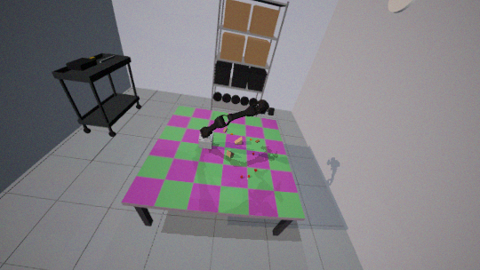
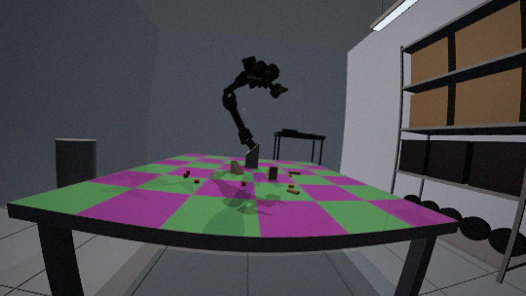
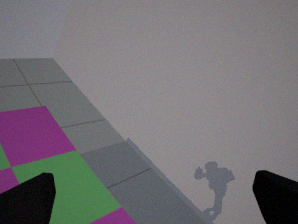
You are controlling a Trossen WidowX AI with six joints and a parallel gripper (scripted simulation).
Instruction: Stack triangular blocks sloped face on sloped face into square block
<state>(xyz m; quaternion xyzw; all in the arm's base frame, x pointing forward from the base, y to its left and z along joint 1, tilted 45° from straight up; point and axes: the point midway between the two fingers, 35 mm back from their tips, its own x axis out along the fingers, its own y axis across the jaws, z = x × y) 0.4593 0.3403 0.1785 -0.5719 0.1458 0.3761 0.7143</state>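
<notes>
The triangular block lies 19 cm behind my gripper tip, 1 cm to the right of it and 42 cm below it.
</notes>
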